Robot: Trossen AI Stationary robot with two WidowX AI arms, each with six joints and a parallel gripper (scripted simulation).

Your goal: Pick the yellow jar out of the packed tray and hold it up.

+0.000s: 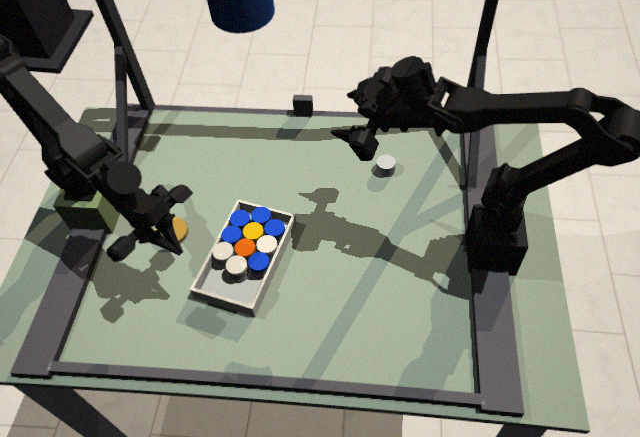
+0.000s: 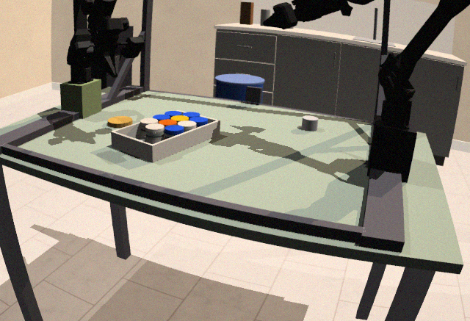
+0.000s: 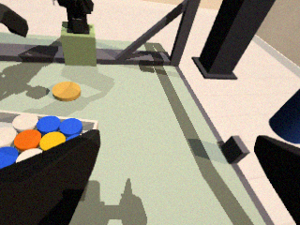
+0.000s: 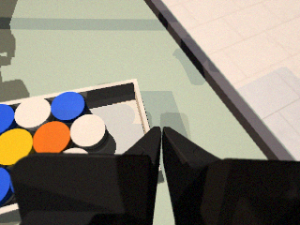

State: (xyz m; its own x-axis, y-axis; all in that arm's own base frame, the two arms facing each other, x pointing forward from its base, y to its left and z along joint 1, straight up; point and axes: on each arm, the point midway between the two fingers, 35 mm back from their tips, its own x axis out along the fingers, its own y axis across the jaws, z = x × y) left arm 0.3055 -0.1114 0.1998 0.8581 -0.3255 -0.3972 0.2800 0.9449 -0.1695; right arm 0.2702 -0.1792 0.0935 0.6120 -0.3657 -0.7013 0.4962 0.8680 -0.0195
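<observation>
Now: the blue jar 170 mm below my right hand, 160 mm to the left of it and 150 mm behind it. From my right hand the other things lie so: yellow jar (170 mm below, 130 mm behind, 120 mm to the left); then flat orange disc (190 mm below, 140 mm behind, 90 mm to the right); then orange jar (170 mm below, 110 mm to the left, 90 mm behind).
</observation>
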